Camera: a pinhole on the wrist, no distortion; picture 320 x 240 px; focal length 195.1 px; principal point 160.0 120.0 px. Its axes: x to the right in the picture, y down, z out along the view. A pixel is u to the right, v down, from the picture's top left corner.
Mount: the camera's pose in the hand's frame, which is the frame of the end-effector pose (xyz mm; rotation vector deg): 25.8 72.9 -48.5 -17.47 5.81 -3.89
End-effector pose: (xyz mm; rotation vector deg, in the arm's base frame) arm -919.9 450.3 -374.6 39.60 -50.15 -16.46
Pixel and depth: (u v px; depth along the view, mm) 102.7 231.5 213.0
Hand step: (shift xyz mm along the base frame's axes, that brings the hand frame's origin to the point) -110.9 142.6 220.0
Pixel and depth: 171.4 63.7 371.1
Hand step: -213.7 -127.5 250.5
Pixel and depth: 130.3 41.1 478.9
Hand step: -372.8 -176.1 230.7
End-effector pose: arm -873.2 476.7 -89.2 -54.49 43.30 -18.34
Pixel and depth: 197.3 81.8 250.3
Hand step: 203.1 121.8 -52.1
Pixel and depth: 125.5 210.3 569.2
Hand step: 262.0 537.2 -265.0
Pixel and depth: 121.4 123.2 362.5
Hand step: 194.1 294.4 -49.7
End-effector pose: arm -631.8 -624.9 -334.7 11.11 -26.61 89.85
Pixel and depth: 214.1 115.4 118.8
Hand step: -115.5 41.0 67.0
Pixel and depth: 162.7 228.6 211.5
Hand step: -265.8 8.1 85.5
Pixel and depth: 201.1 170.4 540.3
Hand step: -429.7 23.7 391.7
